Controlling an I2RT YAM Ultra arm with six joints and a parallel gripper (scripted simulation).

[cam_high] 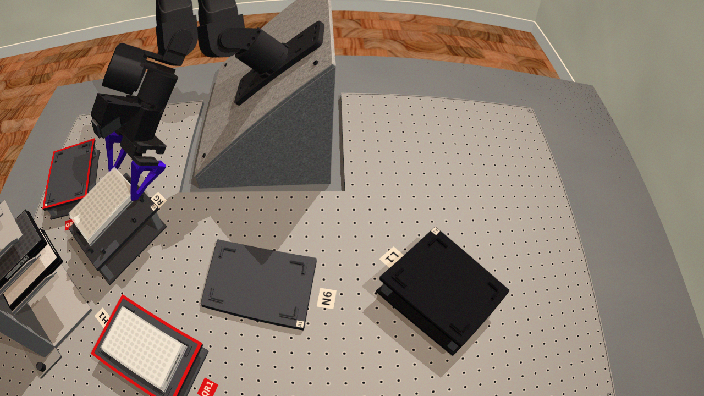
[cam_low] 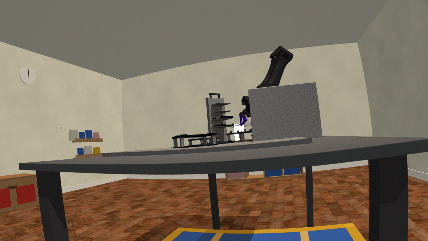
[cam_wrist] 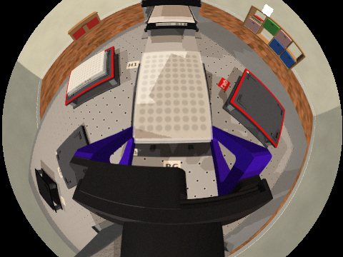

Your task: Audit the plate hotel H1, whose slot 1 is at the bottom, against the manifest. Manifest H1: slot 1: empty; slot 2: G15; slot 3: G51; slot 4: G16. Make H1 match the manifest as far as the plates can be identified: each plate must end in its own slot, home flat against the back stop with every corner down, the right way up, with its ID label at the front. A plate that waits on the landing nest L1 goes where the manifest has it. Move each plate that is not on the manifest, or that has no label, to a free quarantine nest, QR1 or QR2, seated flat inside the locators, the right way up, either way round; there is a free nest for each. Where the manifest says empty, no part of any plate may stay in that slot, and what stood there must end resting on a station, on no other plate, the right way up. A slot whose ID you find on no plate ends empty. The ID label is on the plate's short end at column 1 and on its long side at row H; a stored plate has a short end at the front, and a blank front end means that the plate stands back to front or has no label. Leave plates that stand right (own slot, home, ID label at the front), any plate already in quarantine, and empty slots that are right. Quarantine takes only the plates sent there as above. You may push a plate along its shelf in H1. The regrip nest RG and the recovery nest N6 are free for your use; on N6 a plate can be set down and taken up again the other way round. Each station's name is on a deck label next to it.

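Now: hand 4 cm short of the regrip nest RG, 3 cm to the left of it and 5 cm above it. The rest, counted from my hand: quarantine nest QR2: 7 cm behind, 21 cm to the right, 7 cm below; then quarantine nest QR1: 26 cm ahead, 7 cm to the left, 7 cm below; then recovery nest N6: 11 cm ahead, 24 cm to the left, 10 cm below.
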